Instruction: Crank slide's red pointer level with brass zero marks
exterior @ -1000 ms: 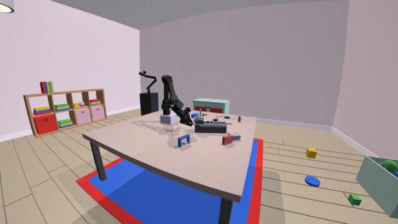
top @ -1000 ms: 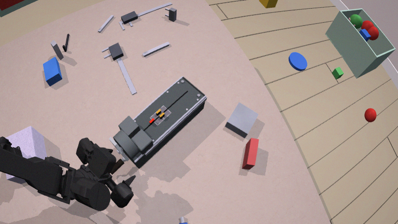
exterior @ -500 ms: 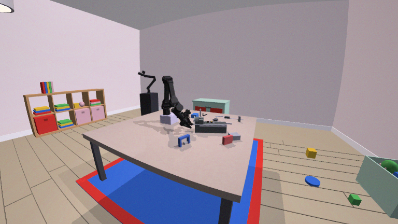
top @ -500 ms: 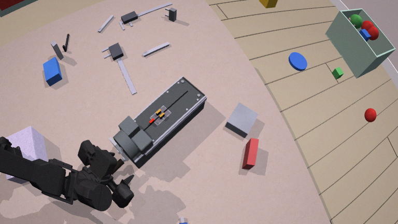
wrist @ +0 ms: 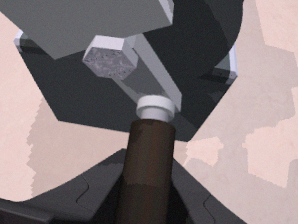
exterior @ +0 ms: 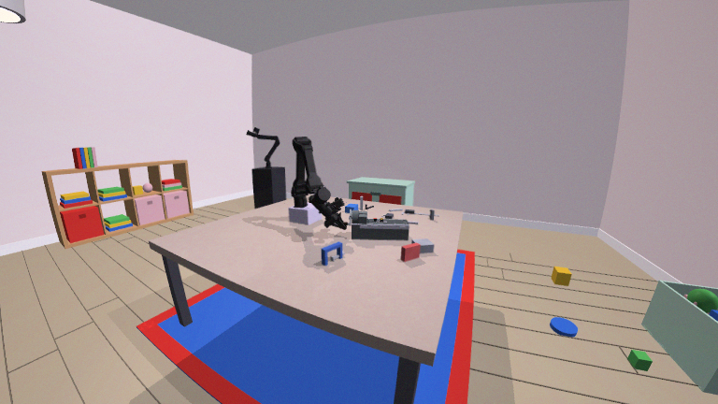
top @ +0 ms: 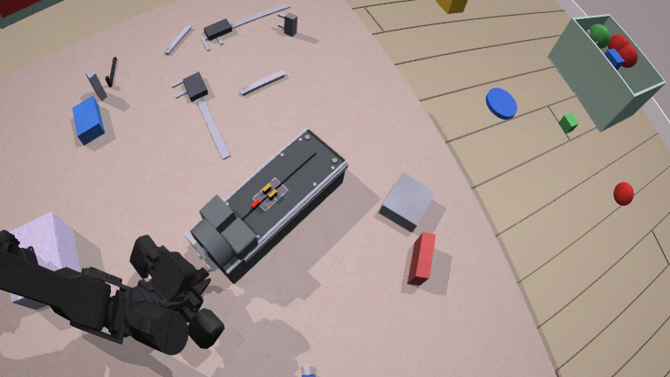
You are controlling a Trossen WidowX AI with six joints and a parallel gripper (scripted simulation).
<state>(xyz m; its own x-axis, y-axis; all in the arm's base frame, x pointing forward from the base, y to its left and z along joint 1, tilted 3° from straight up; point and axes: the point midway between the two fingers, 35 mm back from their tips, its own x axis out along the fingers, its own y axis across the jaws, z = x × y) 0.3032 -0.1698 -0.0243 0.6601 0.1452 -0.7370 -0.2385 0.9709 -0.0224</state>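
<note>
Right now the dark brown crank handle is 20 mm behind my gripper tip and 20 mm above it. Also, from my gripper tip: red pointer: 130 mm ahead, 50 mm to the left, 40 mm above; red block: 310 mm ahead, 150 mm to the right, 10 mm below; grey block: 350 mm ahead, 50 mm to the right, 20 mm below.
</note>
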